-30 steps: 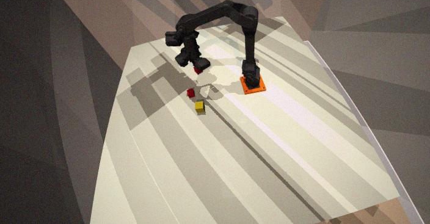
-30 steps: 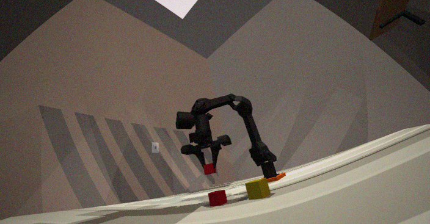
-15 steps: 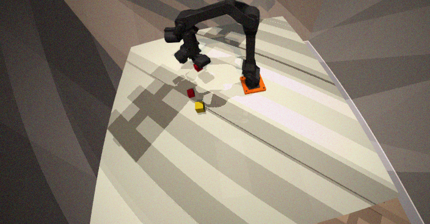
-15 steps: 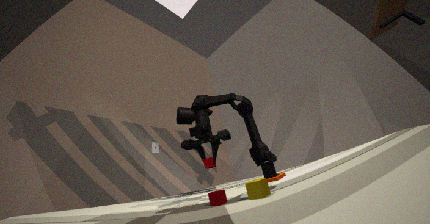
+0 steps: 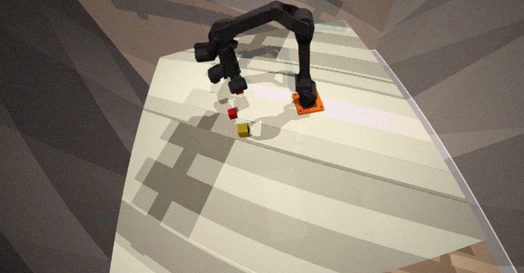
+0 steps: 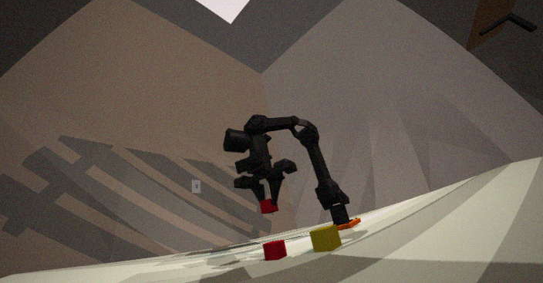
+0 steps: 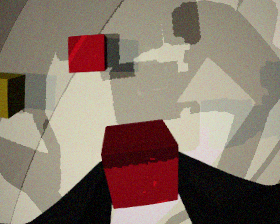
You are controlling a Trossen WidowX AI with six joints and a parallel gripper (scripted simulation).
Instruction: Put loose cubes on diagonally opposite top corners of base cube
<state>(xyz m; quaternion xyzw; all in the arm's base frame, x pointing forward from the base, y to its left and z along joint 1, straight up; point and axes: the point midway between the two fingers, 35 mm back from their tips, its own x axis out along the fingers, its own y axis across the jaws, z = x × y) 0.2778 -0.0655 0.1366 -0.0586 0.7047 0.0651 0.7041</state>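
The yellow cube is 14 cm to the left of my gripper tip, 10 cm below it and 1 cm ahead of it.
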